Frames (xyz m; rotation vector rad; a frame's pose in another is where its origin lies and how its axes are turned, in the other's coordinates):
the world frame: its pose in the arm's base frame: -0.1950 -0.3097 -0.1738 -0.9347 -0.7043 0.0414
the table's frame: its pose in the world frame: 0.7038 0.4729 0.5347 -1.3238 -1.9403 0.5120
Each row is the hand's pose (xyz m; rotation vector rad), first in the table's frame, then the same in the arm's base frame.
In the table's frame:
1: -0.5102 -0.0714 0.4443 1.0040 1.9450 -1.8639
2: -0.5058 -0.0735 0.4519 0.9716 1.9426 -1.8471
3: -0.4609 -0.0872 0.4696 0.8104 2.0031 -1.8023
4: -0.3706 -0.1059 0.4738 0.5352 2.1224 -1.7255
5: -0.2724 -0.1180 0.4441 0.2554 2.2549 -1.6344
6: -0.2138 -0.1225 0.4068 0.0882 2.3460 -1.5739
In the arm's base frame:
1: 0.0799 -0.0788 0.0985 0.1240 -1.0587 -0.0757
2: 0.0759 -0.0806 0.0906 0.1072 -1.0830 -0.0857
3: 0.0539 -0.0591 0.0510 0.0704 -1.1536 -0.1901
4: 0.0241 0.0051 -0.0082 0.0240 -1.2447 -0.3939
5: 0.0060 0.0978 -0.0500 -0.0121 -1.3013 -0.6243
6: 0.0015 0.1663 -0.0616 -0.0248 -1.3102 -0.7750

